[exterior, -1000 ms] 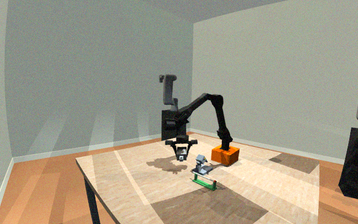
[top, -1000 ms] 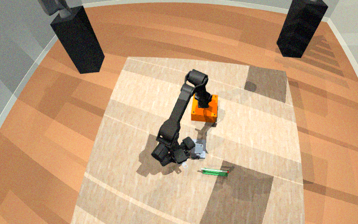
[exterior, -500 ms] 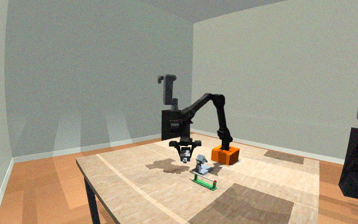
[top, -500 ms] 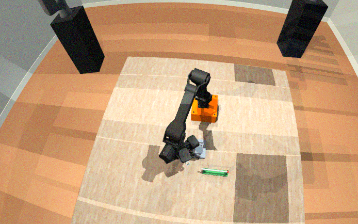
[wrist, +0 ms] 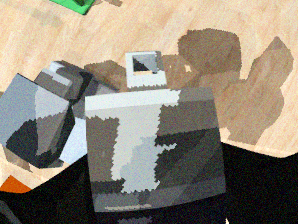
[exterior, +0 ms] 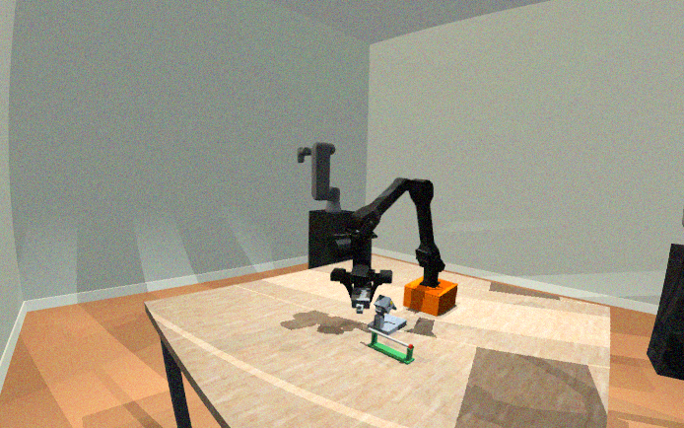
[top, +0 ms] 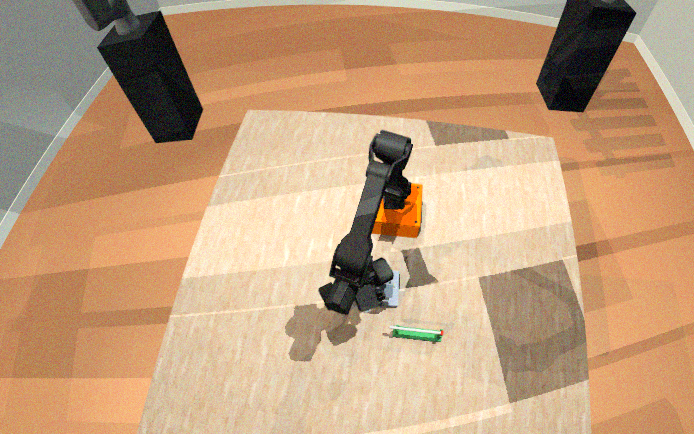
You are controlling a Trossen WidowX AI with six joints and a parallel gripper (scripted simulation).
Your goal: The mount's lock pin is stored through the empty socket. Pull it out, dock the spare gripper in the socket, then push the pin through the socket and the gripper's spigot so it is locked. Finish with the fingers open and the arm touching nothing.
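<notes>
The mount lies 8 cm to the left of my gripper tip, 3 cm below it and 2 cm behind it. Round my gripper tip: spare gripper 1 cm ahead, 1 cm above; green cradle 17 cm to the left, 10 cm ahead, 6 cm below.
</notes>
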